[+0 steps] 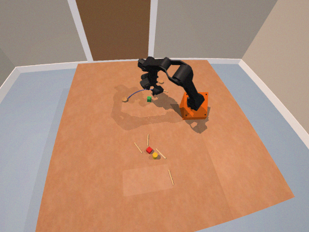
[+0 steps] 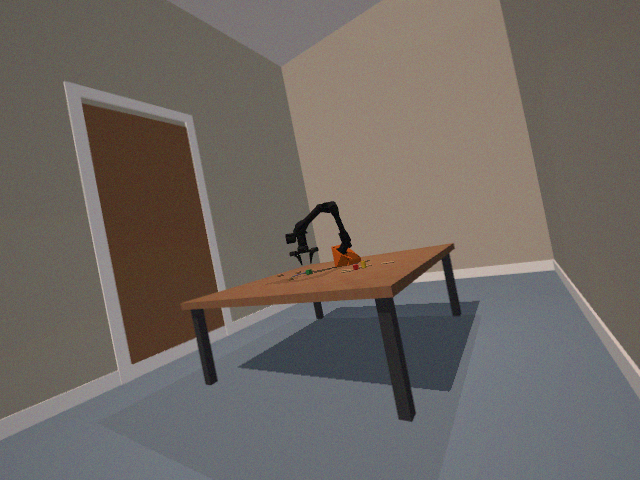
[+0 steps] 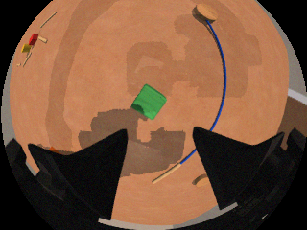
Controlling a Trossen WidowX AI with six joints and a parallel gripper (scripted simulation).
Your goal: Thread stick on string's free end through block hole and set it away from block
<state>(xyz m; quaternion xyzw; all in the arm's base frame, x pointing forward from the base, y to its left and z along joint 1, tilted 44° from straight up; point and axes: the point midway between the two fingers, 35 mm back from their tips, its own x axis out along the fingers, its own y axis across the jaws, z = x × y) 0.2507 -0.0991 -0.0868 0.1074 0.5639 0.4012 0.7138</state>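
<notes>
Right now my gripper tip is 1 cm short of the green block, 2 cm to the right of it and 5 cm above it. From my gripper tip the other things lie so: round wooden button (19 cm ahead, 6 cm below); thin wooden stick (9 cm behind, 8 cm to the right, 6 cm below); red cube (5 cm ahead, 39 cm to the left, 5 cm below).
</notes>
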